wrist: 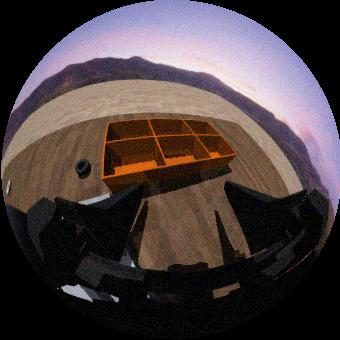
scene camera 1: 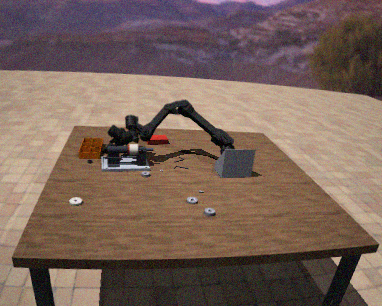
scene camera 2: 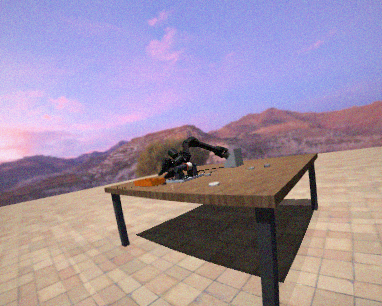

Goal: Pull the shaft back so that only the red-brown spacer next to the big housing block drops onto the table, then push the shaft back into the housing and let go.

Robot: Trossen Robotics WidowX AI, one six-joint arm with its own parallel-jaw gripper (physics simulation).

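Pixels of known places: gripper, fingertip midpoint: (wrist: pixel 184 186) (scene camera 2: pixel 160 177); arm's base, link origin: (scene camera 1: pixel 228 157) (scene camera 2: pixel 229 158).
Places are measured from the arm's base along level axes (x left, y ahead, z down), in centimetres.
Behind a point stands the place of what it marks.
The shaft assembly stands on a pale base plate (scene camera 1: pixel 125 169) (wrist: pixel 95 199). A dark cylinder (scene camera 1: pixel 117 149) lies level above dark supports, with a white ring (scene camera 1: pixel 133 148) @(x -9.7, y 46.0, z -2.0 cm) (scene camera 2: pixel 189 164) @(x -9.6, y 46.4, z -1.8 cm) to its right. A thin reddish band (scene camera 1: pixel 129 148) @(x -9.8, y 47.9, z -2.1 cm) shows at the white ring's left side; whether it is the red-brown spacer is too small to tell. A thin dark rod end (scene camera 1: pixel 148 149) @(x -11.0, y 38.4, z -0.8 cm) sticks out to the right. The big housing block cannot be told apart clearly among the dark parts. My gripper (wrist: pixel 184 186) @(x -27.5, y 57.9, z 4.1 cm) is open and empty, low behind the assembly's left part in scene camera 1.
An orange compartment tray (scene camera 1: pixel 89 157) @(x -20.5, y 66.9, z 6.7 cm) (scene camera 2: pixel 149 182) @(x -23.2, y 72.1, z 4.9 cm) (wrist: pixel 165 174) @(x -27.0, y 60.7, z 5.8 cm) lies ahead of the fingers. A black ring (scene camera 1: pixel 90 161) @(x -14.9, y 66.5, z 6.5 cm) (wrist: pixel 82 167) @(x -16.4, y 66.0, z 6.4 cm) lies beside it. A red box (scene camera 1: pixel 159 140) @(x -38.7, y 26.6, z 5.0 cm), a grey wedge (scene camera 1: pixel 237 164) @(x 7.3, y -1.4, z 0.4 cm) (scene camera 2: pixel 233 158) @(x 5.7, y 5.9, z 0.3 cm), a white disc (scene camera 1: pixel 75 201) @(x 21.5, y 73.3, z 7.3 cm) (scene camera 2: pixel 214 184) @(x 23.5, y 75.1, z 6.7 cm) and several grey rings are on the table.
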